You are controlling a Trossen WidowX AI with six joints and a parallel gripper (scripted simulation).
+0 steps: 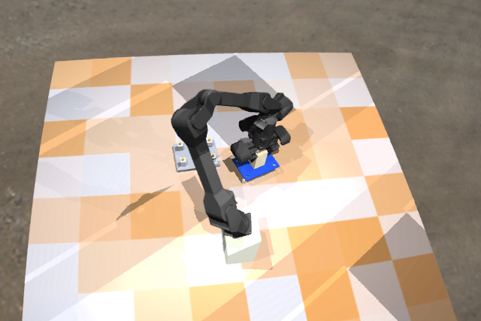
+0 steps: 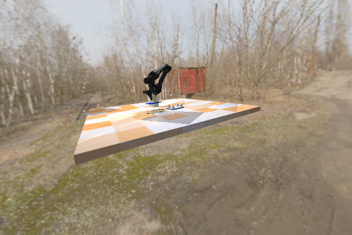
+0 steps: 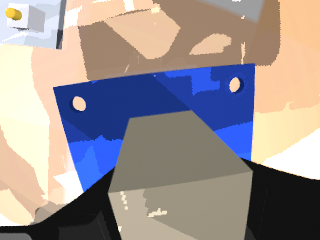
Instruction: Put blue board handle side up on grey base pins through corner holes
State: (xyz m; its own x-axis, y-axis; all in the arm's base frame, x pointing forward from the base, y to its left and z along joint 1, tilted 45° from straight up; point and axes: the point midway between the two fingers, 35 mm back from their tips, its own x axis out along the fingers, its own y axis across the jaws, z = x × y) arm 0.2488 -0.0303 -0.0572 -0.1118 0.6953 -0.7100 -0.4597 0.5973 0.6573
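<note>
The grey base lies 19 cm to the left of my gripper tip, 9 cm below it and 7 cm ahead of it. From my gripper tip the other things lie so: flat blue board (1 cm below).
</note>
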